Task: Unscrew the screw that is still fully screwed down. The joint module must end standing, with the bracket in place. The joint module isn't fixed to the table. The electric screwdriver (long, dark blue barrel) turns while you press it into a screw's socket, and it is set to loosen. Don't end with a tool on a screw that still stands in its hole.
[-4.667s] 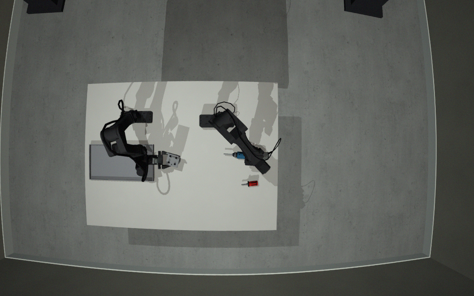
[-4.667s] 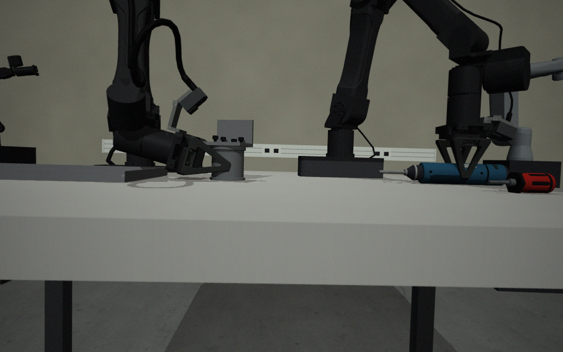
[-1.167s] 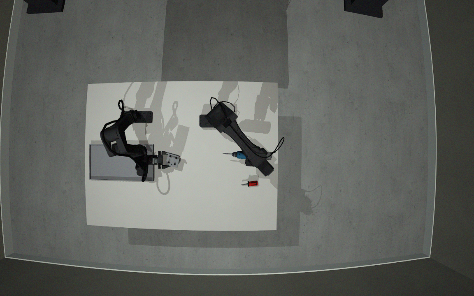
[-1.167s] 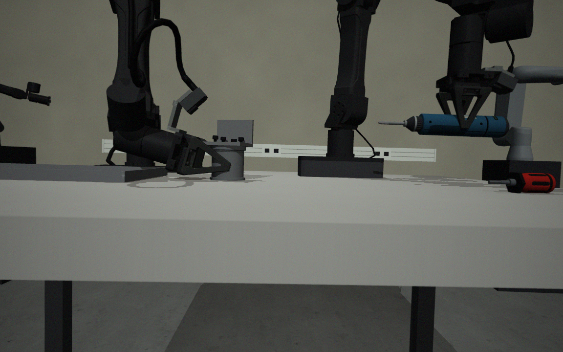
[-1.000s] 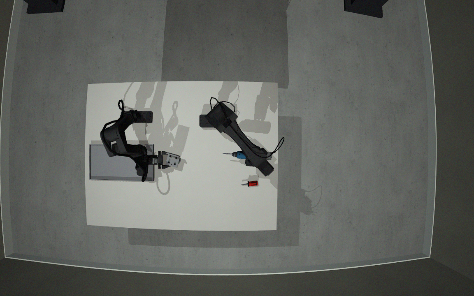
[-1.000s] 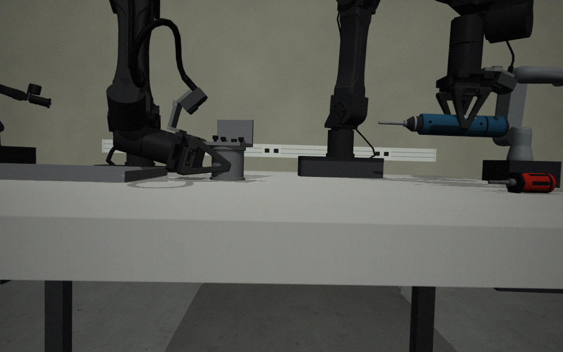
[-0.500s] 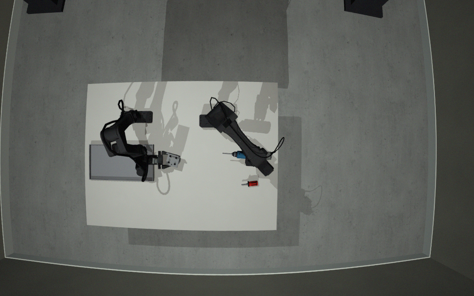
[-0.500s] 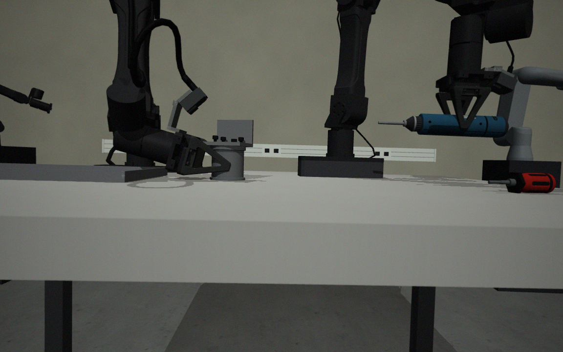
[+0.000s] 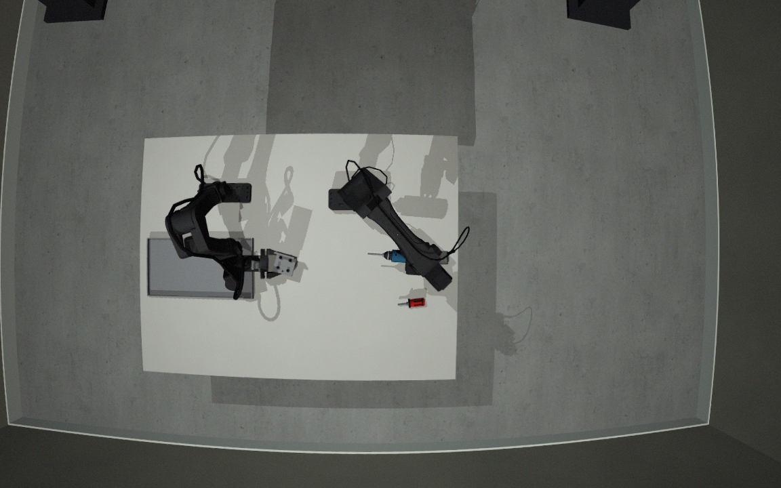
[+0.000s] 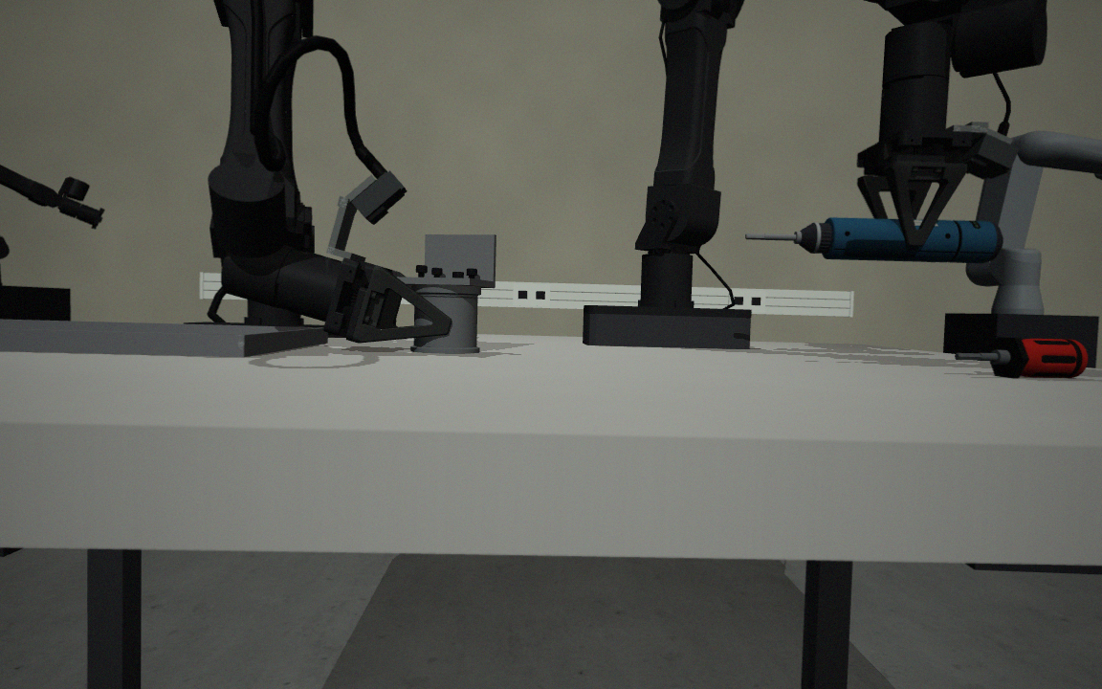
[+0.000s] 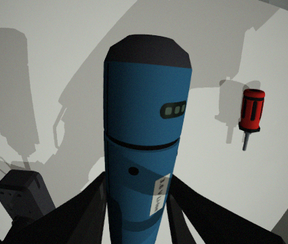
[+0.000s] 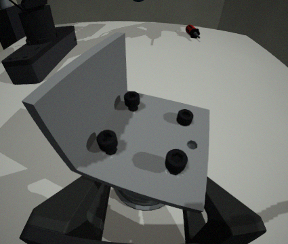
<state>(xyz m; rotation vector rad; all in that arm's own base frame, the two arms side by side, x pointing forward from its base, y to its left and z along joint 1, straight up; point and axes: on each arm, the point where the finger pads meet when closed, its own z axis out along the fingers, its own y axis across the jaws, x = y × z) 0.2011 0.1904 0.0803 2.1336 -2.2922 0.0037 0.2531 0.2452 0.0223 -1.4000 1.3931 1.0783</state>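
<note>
The joint module is right at my right hand. Also, from my right hand: flat grey plate (34 cm to the right, 4 cm ahead, 2 cm below); grey l-shaped bracket (5 cm above); screwdriver bit (31 cm to the left, 9 cm above, 5 cm behind).
</note>
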